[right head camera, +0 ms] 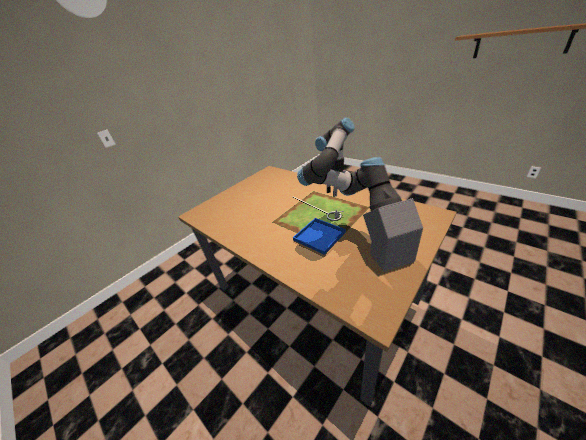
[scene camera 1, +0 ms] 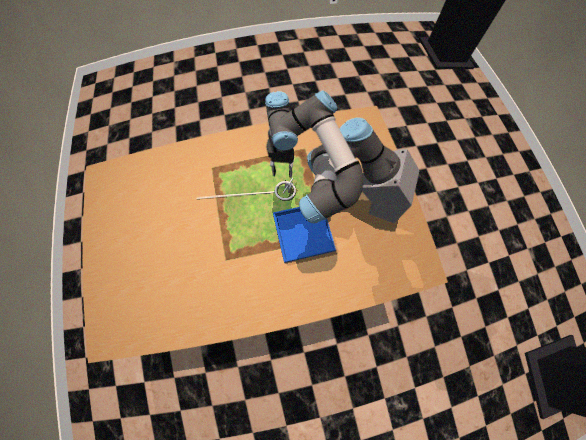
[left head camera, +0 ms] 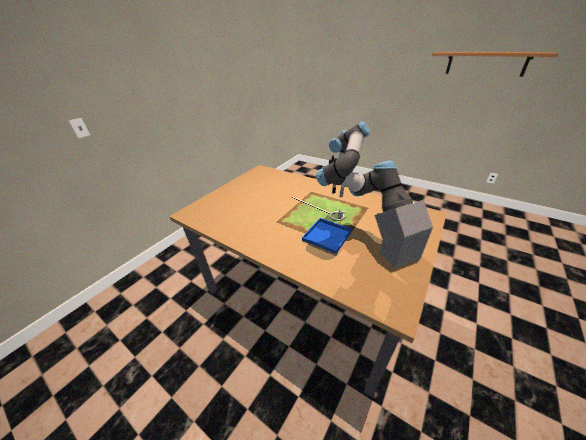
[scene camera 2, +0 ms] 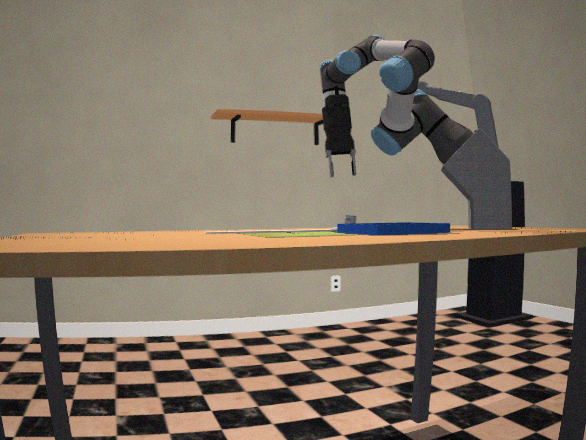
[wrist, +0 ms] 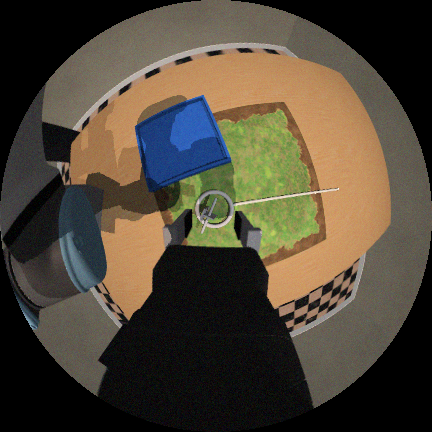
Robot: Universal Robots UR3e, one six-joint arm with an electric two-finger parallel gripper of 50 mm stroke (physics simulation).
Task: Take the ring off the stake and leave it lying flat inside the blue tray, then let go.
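Where they show: gripper, fingertip midpoint: [right head camera: 331, 194] [scene camera 1: 282, 174] [left head camera: 337, 195] [scene camera 2: 343, 175] [wrist: 212, 218]; arm's base, link origin: [right head camera: 386, 206] [scene camera 1: 382, 168] [left head camera: 397, 207] [scene camera 2: 459, 149].
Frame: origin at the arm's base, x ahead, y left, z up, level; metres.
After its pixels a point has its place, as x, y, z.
The pale grey ring [left head camera: 337, 220] {0.299, -0.031, -0.215} [scene camera 1: 285, 200] {0.326, -0.028, -0.211} [wrist: 214, 192] {0.331, -0.034, -0.210} lies low over the green mat, around the small grey metal stake [scene camera 2: 350, 219] {0.311, -0.065, -0.189} [wrist: 209, 215] {0.311, -0.075, -0.186}, which has thin crossing bars. A long thin pale rod [scene camera 1: 235, 195] [wrist: 285, 197] extends from the ring's edge across the mat. The blue tray [left head camera: 327, 235] {0.277, 0.114, -0.212} [right head camera: 319, 236] {0.274, 0.118, -0.213} [scene camera 1: 300, 240] {0.297, 0.142, -0.212} [scene camera 2: 395, 228] {0.325, 0.212, -0.205} [wrist: 200, 145] {0.328, 0.077, -0.212} is empty, flat and close beside the ring. My gripper [scene camera 1: 282, 174] {0.329, -0.065, -0.077} [scene camera 2: 343, 175] {0.329, -0.065, -0.077} [wrist: 212, 218] {0.329, -0.065, -0.077} is open and empty, pointing down. It hangs well above the table, roughly over the ring and stake.
The green mat with a brown border [scene camera 1: 250, 220] {0.470, 0.033, -0.219} [wrist: 270, 160] {0.472, 0.008, -0.218} lies on the wooden table [scene camera 1: 150, 250] {0.876, 0.093, -0.219}, partly beneath the tray. The grey robot base [left head camera: 405, 237] {-0.081, 0.128, -0.041} stands on the table at the right. A blue-capped arm joint [scene camera 1: 312, 208] {0.289, 0.174, 0.176} overlaps the tray's corner in scene camera 1.
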